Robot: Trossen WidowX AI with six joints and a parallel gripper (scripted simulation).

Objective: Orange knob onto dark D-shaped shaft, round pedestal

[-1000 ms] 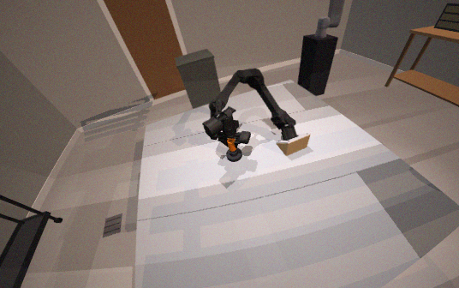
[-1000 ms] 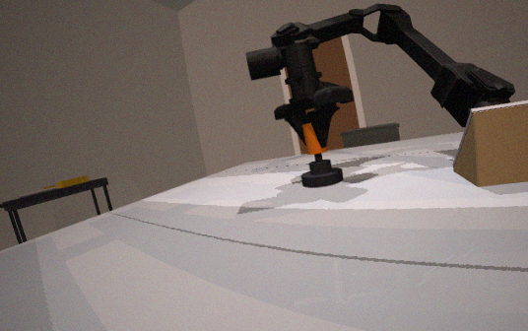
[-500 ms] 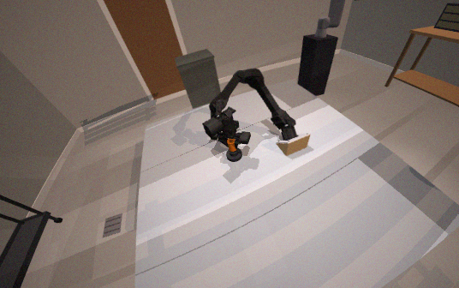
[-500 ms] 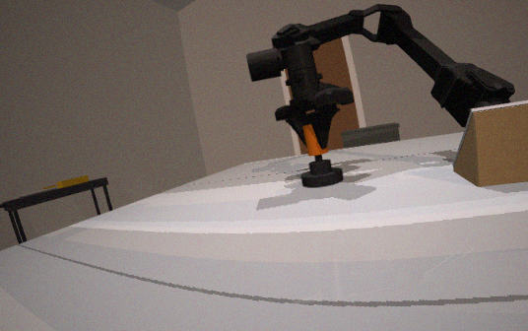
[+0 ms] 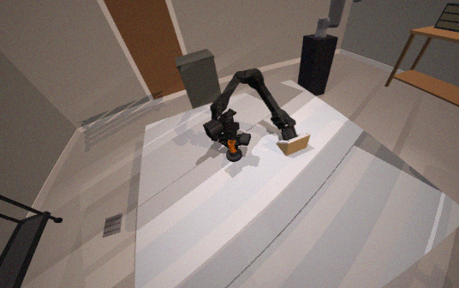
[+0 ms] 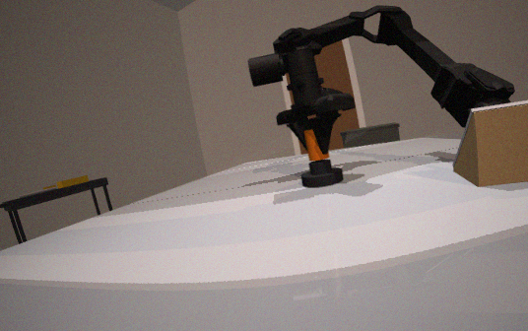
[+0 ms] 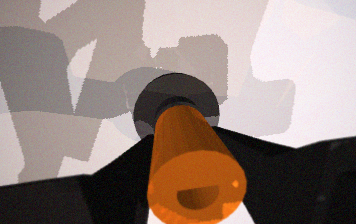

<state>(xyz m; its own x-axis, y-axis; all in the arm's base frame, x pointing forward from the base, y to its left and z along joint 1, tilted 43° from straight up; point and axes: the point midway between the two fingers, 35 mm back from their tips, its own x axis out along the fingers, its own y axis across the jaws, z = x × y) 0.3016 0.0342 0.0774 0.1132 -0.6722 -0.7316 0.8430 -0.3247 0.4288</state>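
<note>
My gripper tip is now 30 mm above the round pedestal. From my gripper tip the other things lie so: orange knob 20 mm above.
</note>
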